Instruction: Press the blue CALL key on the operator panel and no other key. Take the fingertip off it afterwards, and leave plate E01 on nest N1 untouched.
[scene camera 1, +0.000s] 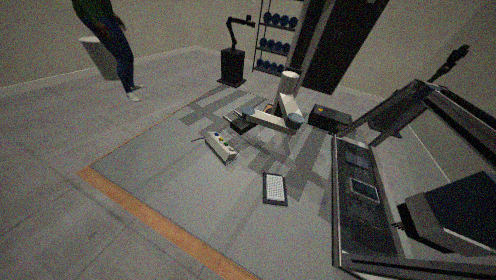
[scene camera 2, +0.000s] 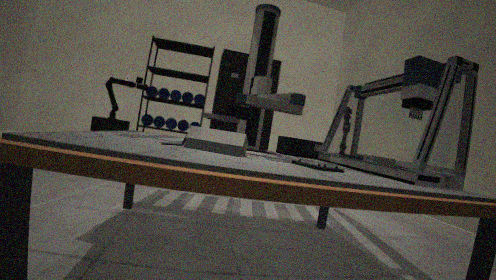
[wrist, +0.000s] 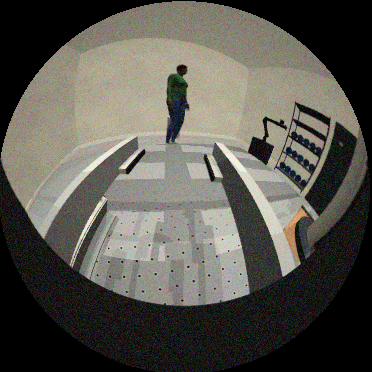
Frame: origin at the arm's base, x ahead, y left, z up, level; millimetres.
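Where they show: gripper, fingertip midpoint: (scene camera 1: 228, 113) (scene camera 2: 205, 115) (wrist: 174, 145); arm's base at its link origin: (wrist: 311, 246).
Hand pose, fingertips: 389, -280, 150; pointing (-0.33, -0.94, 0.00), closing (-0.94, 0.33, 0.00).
Things, the pixels of their top centre, and the offset from my fingertips, as dx, dy, dz. "pt": a spot on its surface instead.
- pale wedge-shaped operator panel at its top centre: (wrist: 47, 230) (scene camera 2: 219, 129) (scene camera 1: 220, 140) +193, +57, -54
- yellow key at its top centre: (scene camera 1: 221, 137) +163, +43, -63
- green key at its top centre: (scene camera 1: 225, 142) +182, +89, -63
- white key at its top centre: (scene camera 1: 231, 148) +202, +135, -63
- white gridded plate at its top centre: (scene camera 2: 318, 161) (scene camera 1: 275, 186) +271, +436, -111
- dark box at a spot on its surface: (scene camera 2: 299, 145) pt -424, +628, -65
The pale wedge-shaped operator panel (scene camera 1: 215, 146) (scene camera 2: 215, 140) stands on the table. In scene camera 1 its blue key (scene camera 1: 216, 134) is at the far end of a row, followed by the yellow key (scene camera 1: 221, 139), the green key (scene camera 1: 226, 143) and a white key (scene camera 1: 231, 149). My gripper (scene camera 1: 239, 122) (wrist: 174, 145) is beyond the panel's blue-key end, apart from the keys. It is shut, with its fingers at their narrow setting, a gap between them and nothing held. A white gridded plate (scene camera 1: 274, 187) lies on a dark holder nearer the camera; its label is unreadable.
The arm's column (scene camera 1: 289, 82) (scene camera 2: 264, 45) stands behind the panel. A dark box (scene camera 1: 330, 118) (scene camera 2: 299, 145) is right of it. A large gantry frame (scene camera 1: 336, 200) (scene camera 2: 339, 117) is at the right. A person (scene camera 1: 120, 50) (wrist: 177, 95) stands beyond the table.
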